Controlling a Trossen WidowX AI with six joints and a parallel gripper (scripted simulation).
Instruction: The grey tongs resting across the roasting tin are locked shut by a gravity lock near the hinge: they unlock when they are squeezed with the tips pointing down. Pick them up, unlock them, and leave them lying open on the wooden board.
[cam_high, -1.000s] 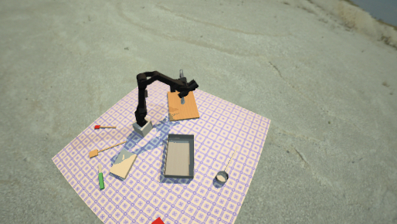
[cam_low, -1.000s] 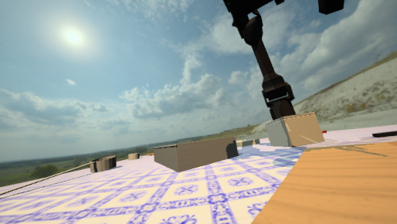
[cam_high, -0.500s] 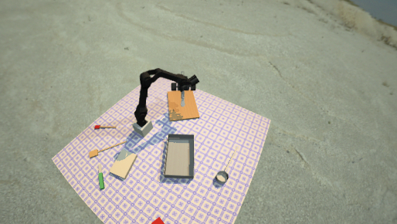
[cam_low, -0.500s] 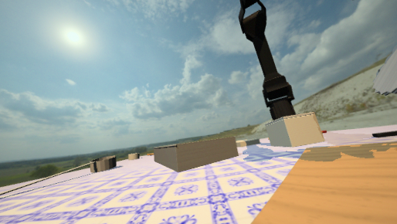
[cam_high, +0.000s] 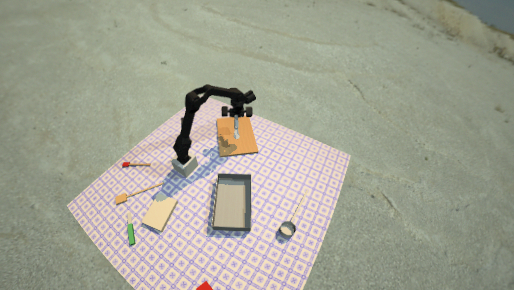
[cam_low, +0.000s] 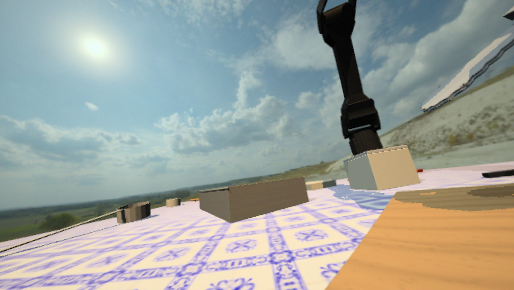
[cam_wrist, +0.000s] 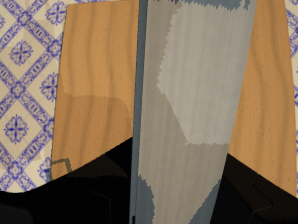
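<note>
The wooden board is 2 cm ahead of my gripper tip, 2 cm to the right of it and 13 cm below it. From my gripper tip the other things lie so: grey roasting tin (33 cm ahead, 42 cm to the right, 11 cm below); green-handled tool (1 cm ahead, 88 cm to the right, 13 cm below); flat block (7 cm ahead, 71 cm to the right, 12 cm below).
</note>
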